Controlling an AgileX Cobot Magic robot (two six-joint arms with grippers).
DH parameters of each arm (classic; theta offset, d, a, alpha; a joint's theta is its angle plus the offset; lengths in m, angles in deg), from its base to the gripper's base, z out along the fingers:
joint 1: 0 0.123 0 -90
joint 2: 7.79 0 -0.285 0
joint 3: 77.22 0 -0.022 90
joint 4: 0 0.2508 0 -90
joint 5: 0 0 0.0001 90
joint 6: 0 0.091 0 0
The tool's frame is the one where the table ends.
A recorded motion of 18 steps. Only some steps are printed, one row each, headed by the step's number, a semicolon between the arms.
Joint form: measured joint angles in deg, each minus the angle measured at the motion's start. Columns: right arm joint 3, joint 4, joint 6, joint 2, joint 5, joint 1; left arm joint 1, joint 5, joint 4, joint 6, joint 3, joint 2.
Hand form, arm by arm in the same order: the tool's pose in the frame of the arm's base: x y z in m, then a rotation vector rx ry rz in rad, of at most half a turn. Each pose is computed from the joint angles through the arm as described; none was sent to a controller.
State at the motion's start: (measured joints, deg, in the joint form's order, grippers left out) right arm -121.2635 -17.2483 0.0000 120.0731 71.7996 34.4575; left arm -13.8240 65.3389 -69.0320 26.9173 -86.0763 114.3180
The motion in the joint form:
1: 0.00 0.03 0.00 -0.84 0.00 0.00; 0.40 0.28 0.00 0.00 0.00 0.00
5: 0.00 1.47 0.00 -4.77 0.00 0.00; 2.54 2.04 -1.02 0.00 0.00 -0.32
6: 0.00 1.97 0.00 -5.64 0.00 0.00; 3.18 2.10 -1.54 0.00 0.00 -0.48
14: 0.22 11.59 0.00 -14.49 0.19 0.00; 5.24 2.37 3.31 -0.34 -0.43 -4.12
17: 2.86 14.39 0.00 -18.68 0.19 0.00; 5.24 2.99 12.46 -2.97 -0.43 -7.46
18: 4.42 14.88 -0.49 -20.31 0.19 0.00; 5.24 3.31 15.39 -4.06 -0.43 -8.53
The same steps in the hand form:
1: 0.3905 0.2369 0.3245 -0.8159 2.4970 -0.2133; 0.3840 -0.1713 0.2436 0.2087 2.5660 -1.5470
5: 0.3772 0.2303 0.3547 -0.7841 2.4498 -0.1529; 0.3873 -0.1578 0.2478 0.1745 2.5474 -1.5786
6: 0.3738 0.2289 0.3612 -0.7774 2.4402 -0.1357; 0.3888 -0.1537 0.2496 0.1562 2.5349 -1.5846
14: 0.3320 0.2174 0.4219 -0.7284 2.3580 0.1316; 0.3839 -0.1356 0.2712 0.2136 2.5275 -1.4671
17: 0.3127 0.2094 0.4369 -0.7241 2.3427 0.2023; 0.3716 -0.1275 0.2830 0.2995 2.6075 -1.2911
18: 0.3059 0.2056 0.4397 -0.7345 2.3396 0.2097; 0.3676 -0.1245 0.2867 0.3190 2.6331 -1.2341

